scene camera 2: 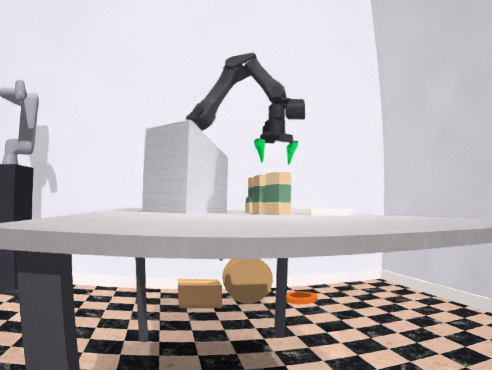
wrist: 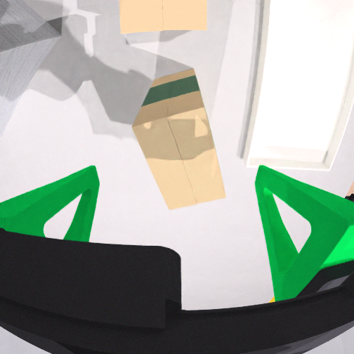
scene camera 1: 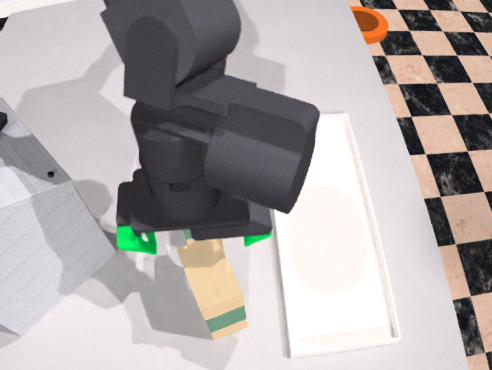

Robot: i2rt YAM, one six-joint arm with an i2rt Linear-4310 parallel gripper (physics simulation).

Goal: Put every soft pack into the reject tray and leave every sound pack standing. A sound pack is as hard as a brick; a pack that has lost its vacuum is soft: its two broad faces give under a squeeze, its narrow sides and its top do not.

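Places are measured from the arm's base along level axes (x ahead, y left, z up), in metres.
Pixels of known places: gripper, fingertip midpoint: [scene camera 2: 275, 163] [scene camera 1: 200, 245]; arm's base, origin of the base link: [scene camera 2: 186, 142].
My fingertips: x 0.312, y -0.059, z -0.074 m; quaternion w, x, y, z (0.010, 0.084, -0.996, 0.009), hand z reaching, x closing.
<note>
Ahead of a thing's pixels: the offset from my fingertips to its top centre.
A tan pack with a green band @(0.007 m ahead, 0.016 m right, 0.033 m down) [scene camera 1: 212, 280] [scene camera 2: 278, 193] [wrist: 180, 160] stands upright on the table, turned at an angle. A second tan pack [wrist: 163, 15] is cut off by the top edge of the wrist view. More banded packs @(0.041 m back, 0.111 m left, 0.093 m down) [scene camera 2: 257, 193] stand partly hidden behind the nearest one in scene camera 2. My gripper [scene camera 1: 200, 247] [scene camera 2: 275, 162] [wrist: 176, 173] is open with its green fingers wide apart, pointing down above the nearest pack, touching nothing. The white reject tray @(0.153 m ahead, 0.127 m left, 0.151 m down) [scene camera 1: 330, 240] [scene camera 2: 331, 212] [wrist: 300, 90] lies to the right of the packs, with no pack in it. Softness cannot be seen.
A tall grey block [scene camera 1: 55, 240] [scene camera 2: 167, 170] [wrist: 20, 65] stands on the table left of the packs. The table [scene camera 2: 150, 242] ends beyond the tray's right side. An orange ring [scene camera 1: 382, 35] [scene camera 2: 302, 302] and a tan box [scene camera 2: 200, 295] are on the floor.
</note>
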